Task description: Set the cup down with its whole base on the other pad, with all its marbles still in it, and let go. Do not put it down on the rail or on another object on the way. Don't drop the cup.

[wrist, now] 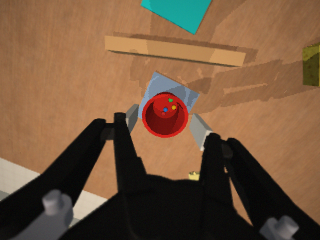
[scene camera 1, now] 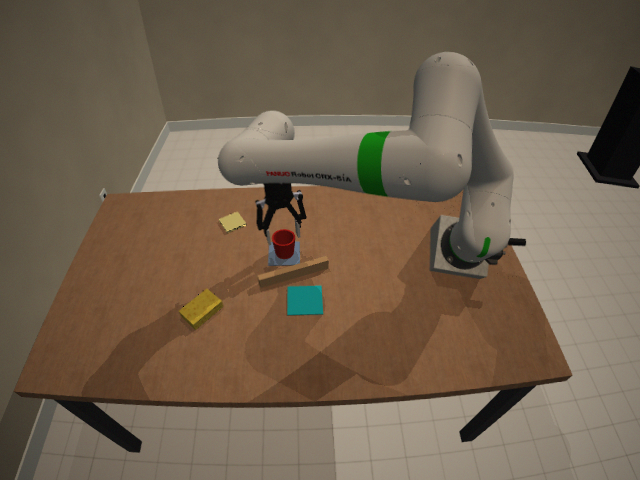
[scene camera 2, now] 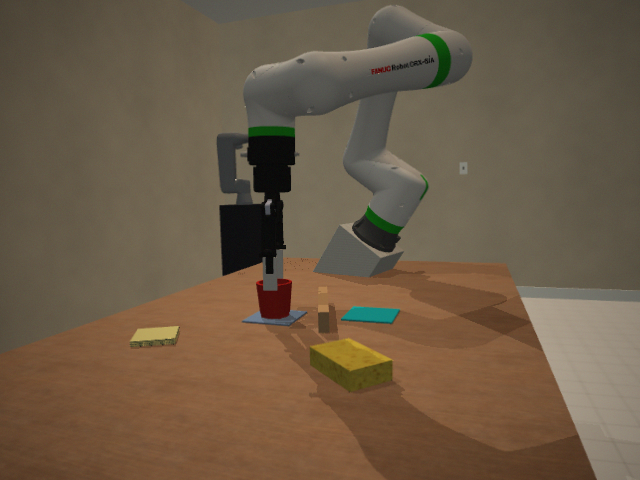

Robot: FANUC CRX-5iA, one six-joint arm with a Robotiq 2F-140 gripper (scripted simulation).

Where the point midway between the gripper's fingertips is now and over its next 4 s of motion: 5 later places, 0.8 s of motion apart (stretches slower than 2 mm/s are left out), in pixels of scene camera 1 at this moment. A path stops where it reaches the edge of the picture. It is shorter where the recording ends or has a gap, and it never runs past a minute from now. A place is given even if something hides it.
The gripper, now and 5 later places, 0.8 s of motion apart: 283, 238; 284, 250; 284, 244; 283, 238; 288, 249; 299, 273
